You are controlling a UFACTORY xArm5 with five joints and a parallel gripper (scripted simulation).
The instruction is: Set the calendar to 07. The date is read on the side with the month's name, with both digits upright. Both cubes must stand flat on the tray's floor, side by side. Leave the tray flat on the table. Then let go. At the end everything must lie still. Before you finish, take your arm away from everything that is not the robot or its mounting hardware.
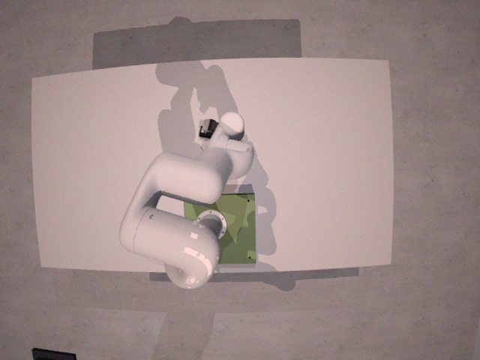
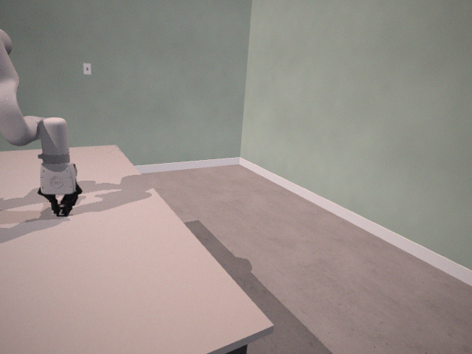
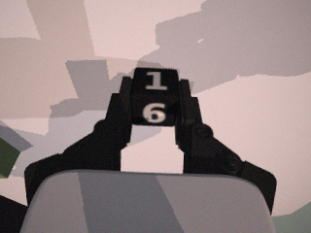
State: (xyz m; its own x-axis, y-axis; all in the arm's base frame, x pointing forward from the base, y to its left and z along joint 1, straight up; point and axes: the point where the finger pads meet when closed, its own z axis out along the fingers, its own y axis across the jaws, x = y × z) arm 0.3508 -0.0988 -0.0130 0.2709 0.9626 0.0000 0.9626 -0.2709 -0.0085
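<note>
Right now the black cube is 1 cm below my hand. From my hand the other things lie so: black calendar tray 11 cm to the left, 2 cm below, 2 cm ahead.
</note>
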